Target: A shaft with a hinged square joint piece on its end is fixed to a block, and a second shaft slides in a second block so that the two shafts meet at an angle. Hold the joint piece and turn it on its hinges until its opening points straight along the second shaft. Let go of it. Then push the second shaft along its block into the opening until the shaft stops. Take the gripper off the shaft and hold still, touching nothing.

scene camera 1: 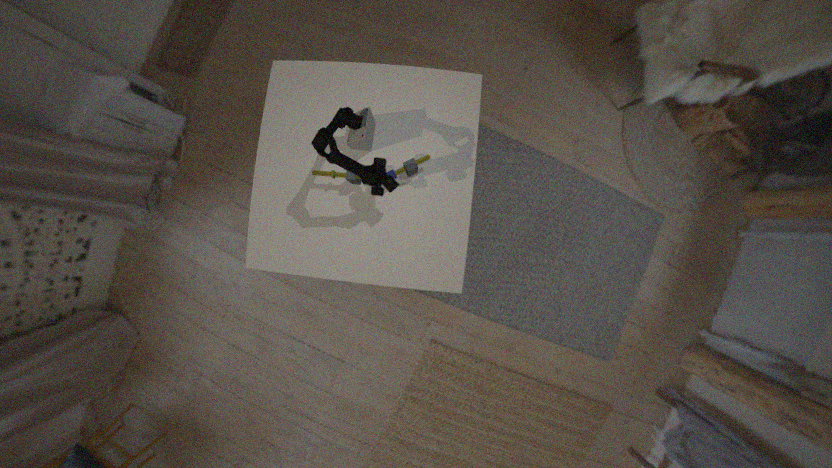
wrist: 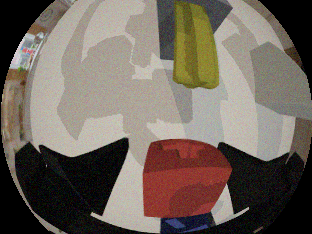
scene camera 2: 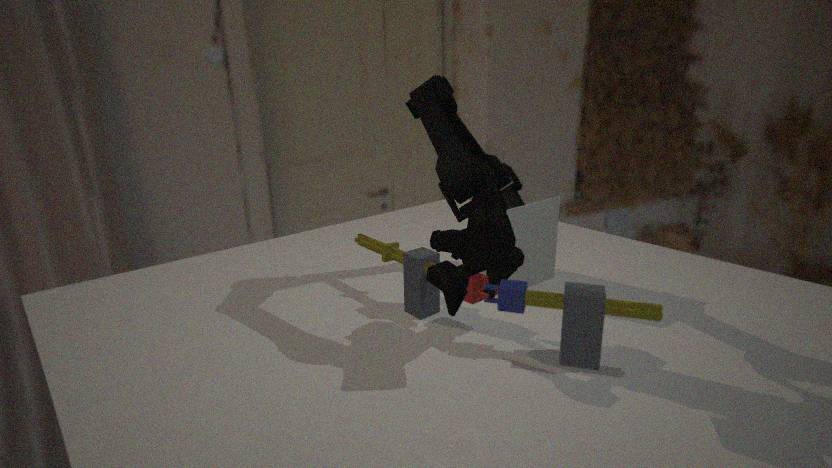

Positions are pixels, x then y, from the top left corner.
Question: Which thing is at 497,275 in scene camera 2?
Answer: My gripper.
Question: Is my gripper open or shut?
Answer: Open.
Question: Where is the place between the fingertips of my gripper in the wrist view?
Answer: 175,146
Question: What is my gripper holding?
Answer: Nothing.
